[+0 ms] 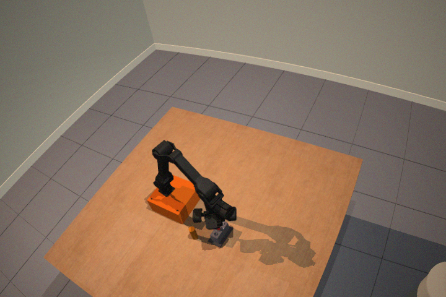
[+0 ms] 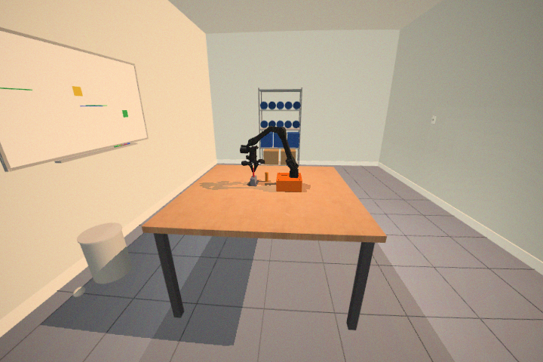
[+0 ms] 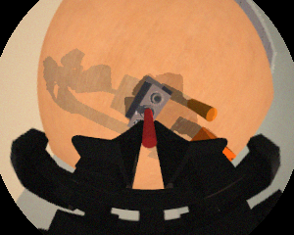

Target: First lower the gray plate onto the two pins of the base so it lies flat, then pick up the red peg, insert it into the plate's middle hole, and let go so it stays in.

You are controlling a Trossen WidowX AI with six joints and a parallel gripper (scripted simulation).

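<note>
The red peg is right at my gripper tip. Round my gripper tip: gray plate 5 cm below; then gray base 9 cm below; then orange cylinder 9 cm behind, 8 cm to the right, 6 cm below.
</note>
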